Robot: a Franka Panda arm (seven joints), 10 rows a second.
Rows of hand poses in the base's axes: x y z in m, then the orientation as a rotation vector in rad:
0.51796, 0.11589, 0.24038, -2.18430, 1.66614, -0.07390
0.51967, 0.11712, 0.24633, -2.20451, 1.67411, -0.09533
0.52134, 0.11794, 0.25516, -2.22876, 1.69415, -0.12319
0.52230, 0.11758, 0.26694, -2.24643, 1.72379, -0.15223
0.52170, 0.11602, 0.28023, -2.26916, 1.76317, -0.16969
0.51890, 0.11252, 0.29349, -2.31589, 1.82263, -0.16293
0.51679, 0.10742, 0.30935, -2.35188, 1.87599, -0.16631
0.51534, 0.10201, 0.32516, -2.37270, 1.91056, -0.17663
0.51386, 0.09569, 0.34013, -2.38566, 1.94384, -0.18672
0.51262, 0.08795, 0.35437, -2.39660, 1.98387, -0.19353
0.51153, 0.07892, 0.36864, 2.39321, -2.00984, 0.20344
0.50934, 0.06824, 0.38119, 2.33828, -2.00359, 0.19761
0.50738, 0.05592, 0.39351, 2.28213, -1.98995, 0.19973
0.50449, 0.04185, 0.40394, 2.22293, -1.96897, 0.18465
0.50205, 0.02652, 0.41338, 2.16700, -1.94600, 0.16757
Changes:
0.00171, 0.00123, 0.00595, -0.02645, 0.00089, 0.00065
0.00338, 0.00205, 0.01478, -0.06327, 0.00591, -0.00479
0.00434, 0.00169, 0.02656, -0.09994, 0.01223, -0.01828
0.00374, 0.00013, 0.03985, -0.13866, 0.03159, -0.03330
0.00094, -0.00337, 0.05311, -0.19069, 0.08315, -0.04607
-0.00117, -0.00847, 0.06897, -0.23779, 0.12206, -0.06068
-0.00262, -0.01388, 0.08478, -0.27022, 0.14228, -0.07192
-0.00410, -0.02020, 0.09975, -0.29687, 0.15870, -0.08527
-0.00534, -0.02794, 0.11399, -0.32370, 0.17909, -0.10216
-0.00643, -0.03697, 0.12826, -0.35228, 0.19712, -0.11828
-0.00862, -0.04765, 0.14081, -0.38512, 0.22923, -0.13888
-0.01058, -0.05997, 0.15313, -0.42545, 0.25971, -0.15815
-0.01347, -0.07404, 0.16356, -0.46581, 0.30366, -0.17374
-0.01591, -0.08937, 0.17300, -0.50443, 0.34800, -0.18701

